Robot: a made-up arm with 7 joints. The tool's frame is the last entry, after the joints. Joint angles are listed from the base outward.
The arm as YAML. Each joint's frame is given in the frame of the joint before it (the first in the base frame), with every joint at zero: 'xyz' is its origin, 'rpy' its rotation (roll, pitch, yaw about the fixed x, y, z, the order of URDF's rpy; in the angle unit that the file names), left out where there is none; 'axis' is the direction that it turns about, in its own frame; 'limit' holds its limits. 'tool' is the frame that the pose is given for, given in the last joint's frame.
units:
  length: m
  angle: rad
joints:
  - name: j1
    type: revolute
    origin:
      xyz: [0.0, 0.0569, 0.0]
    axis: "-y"
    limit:
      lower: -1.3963
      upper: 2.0
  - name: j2
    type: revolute
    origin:
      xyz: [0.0, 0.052, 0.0]
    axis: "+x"
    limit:
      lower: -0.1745
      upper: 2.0
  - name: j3
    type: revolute
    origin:
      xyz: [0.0, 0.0, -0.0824]
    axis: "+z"
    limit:
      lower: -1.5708
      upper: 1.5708
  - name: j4
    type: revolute
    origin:
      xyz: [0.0, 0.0, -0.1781]
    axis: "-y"
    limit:
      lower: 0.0
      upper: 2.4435
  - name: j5
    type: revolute
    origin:
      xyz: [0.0, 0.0, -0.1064]
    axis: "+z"
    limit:
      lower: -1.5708
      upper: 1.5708
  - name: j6
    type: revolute
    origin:
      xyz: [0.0, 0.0, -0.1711]
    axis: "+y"
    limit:
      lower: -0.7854
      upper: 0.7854
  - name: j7
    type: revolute
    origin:
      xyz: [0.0, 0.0, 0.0]
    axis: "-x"
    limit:
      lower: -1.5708
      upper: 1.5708
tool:
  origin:
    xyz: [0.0, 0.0, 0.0]
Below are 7 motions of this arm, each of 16 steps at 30 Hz.
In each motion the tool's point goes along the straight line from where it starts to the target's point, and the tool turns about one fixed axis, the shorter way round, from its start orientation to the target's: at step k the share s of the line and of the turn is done. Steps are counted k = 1, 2, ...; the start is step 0. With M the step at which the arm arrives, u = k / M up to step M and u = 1 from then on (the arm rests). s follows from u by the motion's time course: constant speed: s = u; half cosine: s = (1 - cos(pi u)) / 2; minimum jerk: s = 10 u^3 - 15 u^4 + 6 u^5.
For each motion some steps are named. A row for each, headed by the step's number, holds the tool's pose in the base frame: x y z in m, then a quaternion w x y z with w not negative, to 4 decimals.
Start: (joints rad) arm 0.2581 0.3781 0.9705 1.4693 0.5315 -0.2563 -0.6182
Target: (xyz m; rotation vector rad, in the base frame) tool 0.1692 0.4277 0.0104 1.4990 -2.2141 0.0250
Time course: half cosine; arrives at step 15
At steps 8, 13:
8: 0.1820 0.4275 -0.0561 0.2358 0.4719 -0.7960 0.2968
13: 0.1704 0.4277 0.0040 0.2330 0.5403 -0.8077 0.0373

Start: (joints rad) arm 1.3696 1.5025 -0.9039 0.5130 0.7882 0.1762 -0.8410
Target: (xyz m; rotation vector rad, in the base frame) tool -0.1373 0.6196 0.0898 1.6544 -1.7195 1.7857
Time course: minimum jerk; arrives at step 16
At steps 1, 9, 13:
1: 0.1544 0.6027 0.0544 0.3903 0.7017 -0.3902 0.4506
9: -0.0250 0.6131 0.0762 0.2045 0.6236 -0.5143 0.5520
13: -0.1230 0.6188 0.0881 0.0965 0.5631 -0.5682 0.5923

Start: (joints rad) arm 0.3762 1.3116 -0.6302 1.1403 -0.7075 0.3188 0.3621
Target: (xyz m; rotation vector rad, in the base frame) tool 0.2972 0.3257 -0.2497 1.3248 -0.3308 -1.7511
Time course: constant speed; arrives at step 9
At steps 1, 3, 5, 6, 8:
1: 0.2799 0.4225 -0.1597 0.5983 0.5456 -0.0343 -0.5858
3: 0.2842 0.3983 -0.1822 0.5622 0.5453 -0.0595 -0.6189
5: 0.2885 0.3741 -0.2047 0.5245 0.5433 -0.0844 -0.6501
6: 0.2907 0.3620 -0.2160 0.5050 0.5417 -0.0968 -0.6649
8: 0.2950 0.3378 -0.2385 0.4650 0.5373 -0.1213 -0.6931

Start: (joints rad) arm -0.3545 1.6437 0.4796 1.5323 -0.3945 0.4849 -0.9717
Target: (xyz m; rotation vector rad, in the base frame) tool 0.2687 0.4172 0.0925 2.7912 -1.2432 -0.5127
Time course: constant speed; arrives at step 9
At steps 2, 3, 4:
2: 0.2789 0.3805 0.0616 0.0299 0.8771 -0.4369 -0.1971
3: 0.2775 0.3858 0.0660 0.0288 0.8807 -0.4319 -0.1926
4: 0.2760 0.3910 0.0704 0.0276 0.8841 -0.4268 -0.1881

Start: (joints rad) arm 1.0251 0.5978 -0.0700 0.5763 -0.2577 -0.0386 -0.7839
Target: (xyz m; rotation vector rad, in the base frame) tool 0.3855 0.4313 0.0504 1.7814 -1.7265 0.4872
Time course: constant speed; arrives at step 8
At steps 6, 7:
6: 0.3971 0.4179 0.0164 0.3436 0.6560 -0.6457 0.1861
7: 0.3913 0.4246 0.0334 0.3229 0.6640 -0.6485 0.1850

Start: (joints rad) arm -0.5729 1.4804 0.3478 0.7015 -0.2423 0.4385 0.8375
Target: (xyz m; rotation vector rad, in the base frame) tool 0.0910 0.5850 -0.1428 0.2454 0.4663 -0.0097
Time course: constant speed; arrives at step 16
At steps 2, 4, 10, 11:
2: 0.1438 0.5850 -0.0844 0.9161 0.3279 0.1613 -0.1651
4: 0.1362 0.5850 -0.0927 0.9275 0.2995 0.1721 -0.1427
10: 0.1136 0.5850 -0.1178 0.9532 0.2119 0.2027 -0.0742
11: 0.1098 0.5850 -0.1219 0.9561 0.1970 0.2075 -0.0627

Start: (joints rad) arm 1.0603 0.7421 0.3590 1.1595 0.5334 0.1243 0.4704
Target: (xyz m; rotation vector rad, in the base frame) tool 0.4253 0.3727 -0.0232 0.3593 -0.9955 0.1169
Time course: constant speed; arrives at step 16
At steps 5, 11, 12, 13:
5: 0.3409 0.4092 0.0639 0.5567 0.0771 -0.8262 0.0385
11: 0.3869 0.3893 0.0164 0.7439 0.1321 -0.6533 0.0493
12: 0.3946 0.3860 0.0085 0.7704 0.1405 -0.6197 0.0508
13: 0.4023 0.3827 0.0006 0.7955 0.1487 -0.5851 0.0522

